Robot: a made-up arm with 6 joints.
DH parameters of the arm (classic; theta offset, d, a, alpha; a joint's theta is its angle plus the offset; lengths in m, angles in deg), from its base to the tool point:
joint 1: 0 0.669 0.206 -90
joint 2: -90 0 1.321 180
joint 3: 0 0 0.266 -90
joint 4: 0 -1.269 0 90
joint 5: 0 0 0 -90
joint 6: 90 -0.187 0 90
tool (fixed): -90 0 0 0
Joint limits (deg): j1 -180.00..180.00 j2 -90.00..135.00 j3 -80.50..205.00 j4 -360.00..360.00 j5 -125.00..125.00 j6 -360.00..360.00
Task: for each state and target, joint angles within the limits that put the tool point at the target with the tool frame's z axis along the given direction. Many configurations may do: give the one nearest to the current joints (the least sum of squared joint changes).
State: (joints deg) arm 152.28 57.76 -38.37 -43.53 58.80 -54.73
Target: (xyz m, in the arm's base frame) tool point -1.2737 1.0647 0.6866 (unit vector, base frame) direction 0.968 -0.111 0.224
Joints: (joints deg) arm 145.88 30.75 -39.05 -66.99 75.80 -58.36
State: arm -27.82 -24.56 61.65 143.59 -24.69 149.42
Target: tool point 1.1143 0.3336 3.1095 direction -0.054 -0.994 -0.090
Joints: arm 19.39 -0.10 36.50 138.01 -26.20 144.54
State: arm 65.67 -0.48 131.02 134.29 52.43 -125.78
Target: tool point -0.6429 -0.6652 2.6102 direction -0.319 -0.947 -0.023
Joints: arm 55.07 4.98 149.60 112.71 57.99 -155.07
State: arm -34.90 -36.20 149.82 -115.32 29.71 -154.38
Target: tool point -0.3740 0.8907 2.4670 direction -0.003 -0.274 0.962
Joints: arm -74.32 8.18 155.50 -66.56 44.08 -115.38
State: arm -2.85 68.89 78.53 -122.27 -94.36 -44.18
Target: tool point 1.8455 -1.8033 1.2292 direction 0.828 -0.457 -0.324
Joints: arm -48.25 97.18 117.02 -107.99 -98.60 -42.45
